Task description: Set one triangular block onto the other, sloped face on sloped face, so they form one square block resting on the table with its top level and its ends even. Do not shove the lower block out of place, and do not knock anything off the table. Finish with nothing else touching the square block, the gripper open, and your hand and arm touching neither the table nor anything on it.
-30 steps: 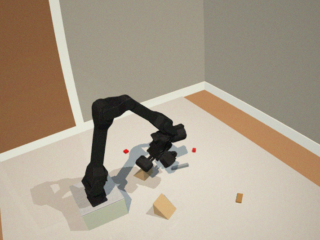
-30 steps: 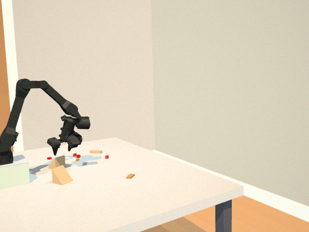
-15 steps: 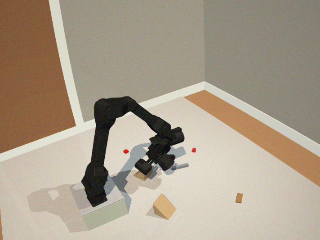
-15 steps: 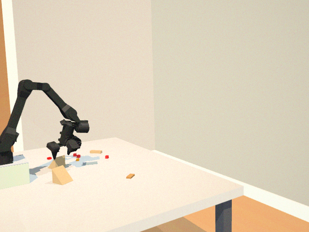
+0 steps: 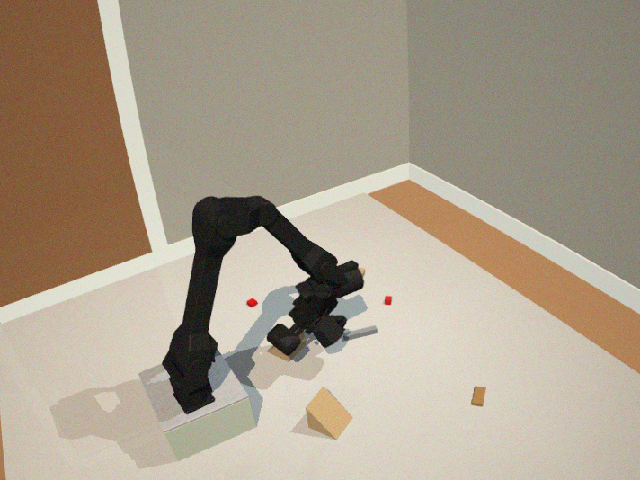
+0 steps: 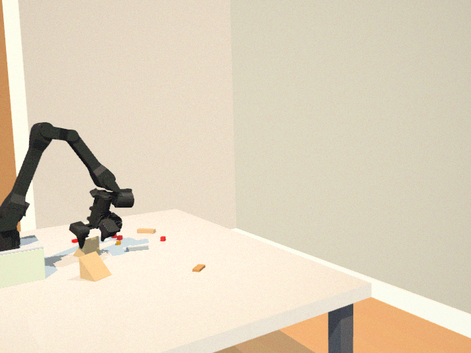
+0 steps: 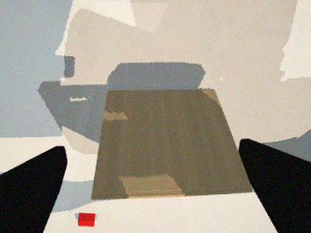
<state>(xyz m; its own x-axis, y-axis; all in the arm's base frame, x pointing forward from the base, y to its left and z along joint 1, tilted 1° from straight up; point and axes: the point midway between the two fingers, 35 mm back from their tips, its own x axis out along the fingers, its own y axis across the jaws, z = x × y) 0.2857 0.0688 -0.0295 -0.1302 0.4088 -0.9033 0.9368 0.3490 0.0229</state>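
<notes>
The tan triangular block lies 2 cm below my gripper tip, 1 cm to the left of it and 1 cm behind it. Round my gripper tip: grey bar: 15 cm ahead, 5 cm to the right, 3 cm below; orange cube: 13 cm ahead, 7 cm to the left, 3 cm below; tan bar: 28 cm ahead, 16 cm to the left, 3 cm below.
</notes>
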